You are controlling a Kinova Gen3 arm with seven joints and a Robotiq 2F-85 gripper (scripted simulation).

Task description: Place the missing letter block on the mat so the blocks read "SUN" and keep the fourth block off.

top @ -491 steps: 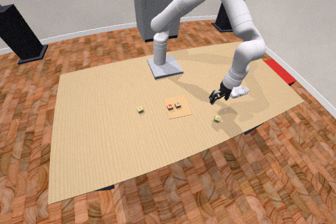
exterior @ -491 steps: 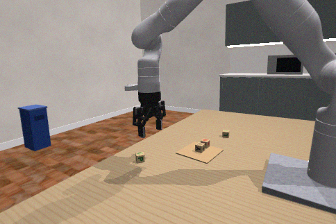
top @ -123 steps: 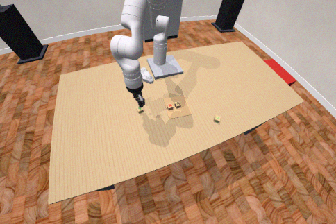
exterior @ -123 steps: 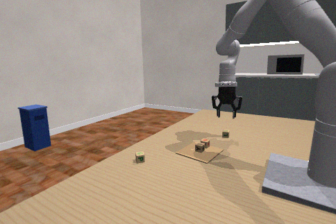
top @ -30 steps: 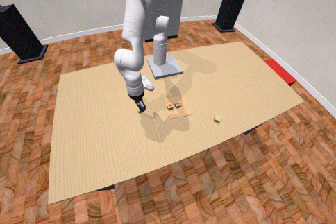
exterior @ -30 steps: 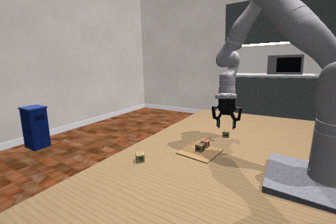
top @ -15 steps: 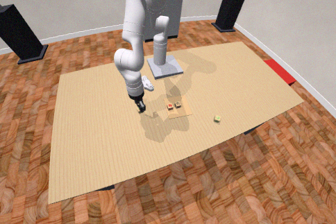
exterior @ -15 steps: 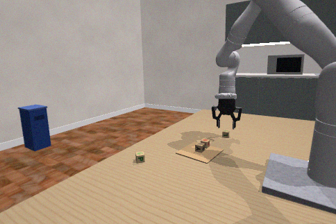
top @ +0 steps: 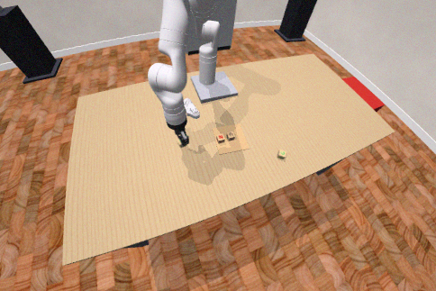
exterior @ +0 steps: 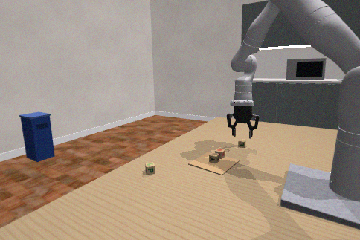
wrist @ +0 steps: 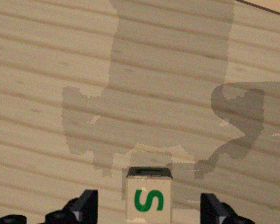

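My hand is 4 cm above the green-lettered block. Also, from my hand: black U block: 22 cm to the left, 4 cm below, 3 cm ahead; then tan mat: 22 cm to the left, 5 cm below, 3 cm ahead; then red N block: 17 cm to the left, 4 cm below, 3 cm ahead.
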